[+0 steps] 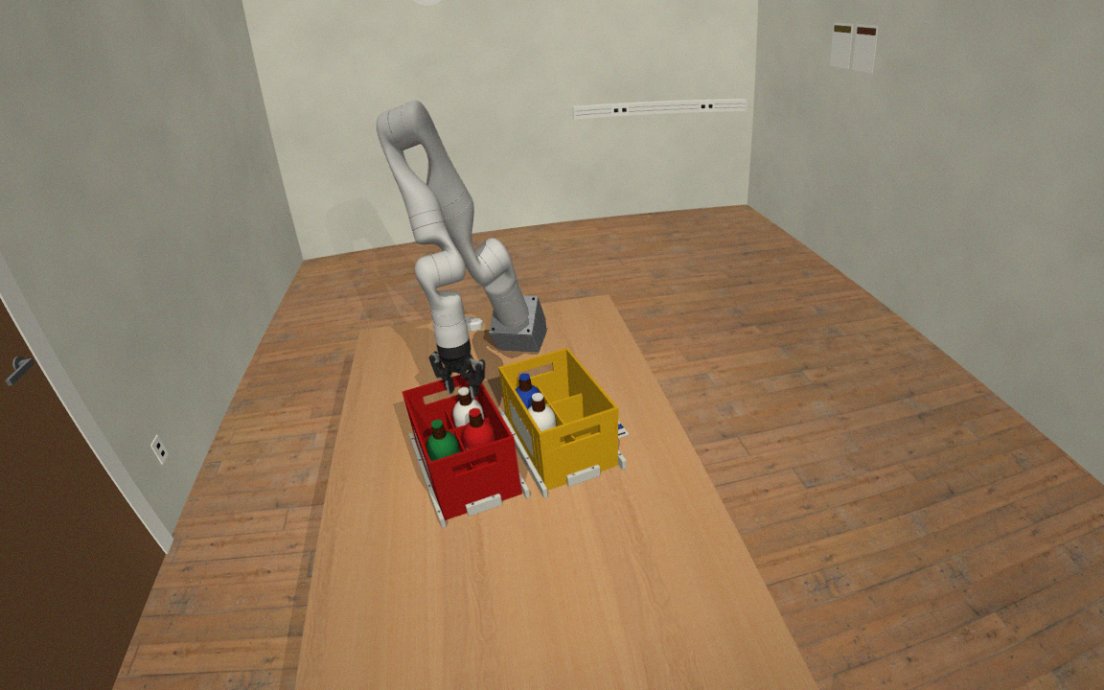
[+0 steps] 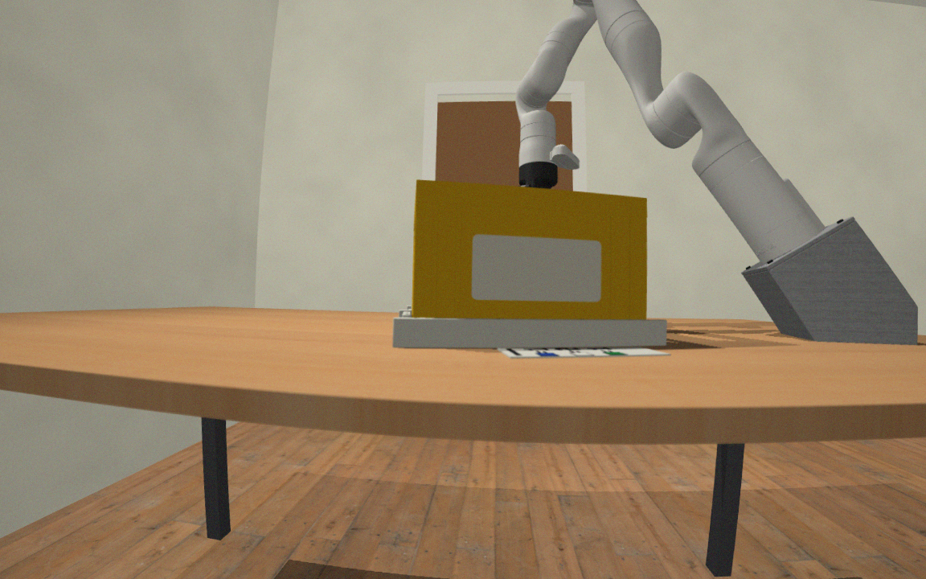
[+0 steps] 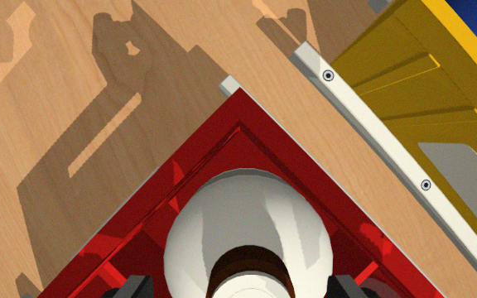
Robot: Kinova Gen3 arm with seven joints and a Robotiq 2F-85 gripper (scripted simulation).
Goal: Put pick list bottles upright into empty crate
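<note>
The red bottle is 90 mm ahead of my hand, 80 mm below it and 20 mm to the left of it. From my hand the other things lie so: red crate: 90 mm ahead, 80 mm below, 30 mm to the right; green bottle: 100 mm ahead, 80 mm below, 70 mm to the right; blue bottle: 150 mm to the left, 80 mm below.
</note>
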